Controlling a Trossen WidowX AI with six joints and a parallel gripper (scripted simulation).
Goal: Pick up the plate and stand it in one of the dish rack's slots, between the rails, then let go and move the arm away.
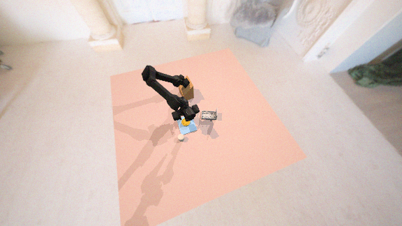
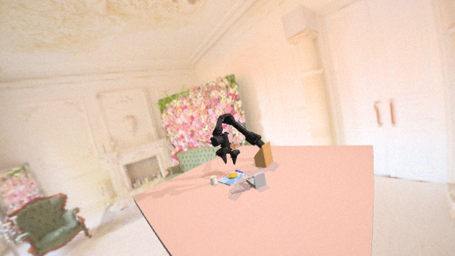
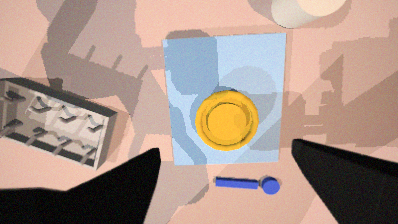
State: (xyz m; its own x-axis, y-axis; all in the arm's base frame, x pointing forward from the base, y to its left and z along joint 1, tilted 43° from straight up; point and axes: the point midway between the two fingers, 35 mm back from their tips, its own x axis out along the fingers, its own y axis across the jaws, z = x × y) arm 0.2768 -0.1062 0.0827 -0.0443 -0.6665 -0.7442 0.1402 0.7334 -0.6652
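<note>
Right now the yellow plate is 1 cm behind my gripper tip, 1 cm to the right of it and 9 cm below it. Round my gripper tip: dish rack: 2 cm ahead, 19 cm to the left, 8 cm below; pale cup: 9 cm ahead, 10 cm to the right, 8 cm below; light blue mat: 1 cm to the right, 10 cm below.
</note>
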